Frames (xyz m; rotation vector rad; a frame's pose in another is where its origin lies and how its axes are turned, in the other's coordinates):
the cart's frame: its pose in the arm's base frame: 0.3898 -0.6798 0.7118 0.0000 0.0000 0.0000
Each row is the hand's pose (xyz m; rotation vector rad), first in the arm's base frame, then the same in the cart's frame.
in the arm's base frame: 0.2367 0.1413 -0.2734 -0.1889 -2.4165 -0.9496
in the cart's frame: -0.1531 0.8211 -0.9852 -0.1889 -2.4165 -0.9496
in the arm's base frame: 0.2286 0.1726 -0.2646 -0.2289 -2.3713 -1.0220
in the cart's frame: -0.1612 0.8524 -0.9764 -0.2289 -2.3713 -1.0220
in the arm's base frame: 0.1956 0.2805 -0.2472 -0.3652 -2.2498 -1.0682
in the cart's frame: -0.1942 0.9603 -0.9590 -0.3652 -2.2498 -1.0682
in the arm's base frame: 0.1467 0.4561 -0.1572 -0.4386 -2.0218 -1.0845
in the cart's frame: -0.2431 1.1359 -0.8690 -0.4386 -2.0218 -1.0845
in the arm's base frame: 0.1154 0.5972 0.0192 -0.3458 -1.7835 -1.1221
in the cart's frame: -0.2744 1.2770 -0.6926 -0.3458 -1.7835 -1.1221
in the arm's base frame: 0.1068 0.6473 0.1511 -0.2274 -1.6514 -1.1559
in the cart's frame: -0.2830 1.3271 -0.5607 -0.2274 -1.6514 -1.1559
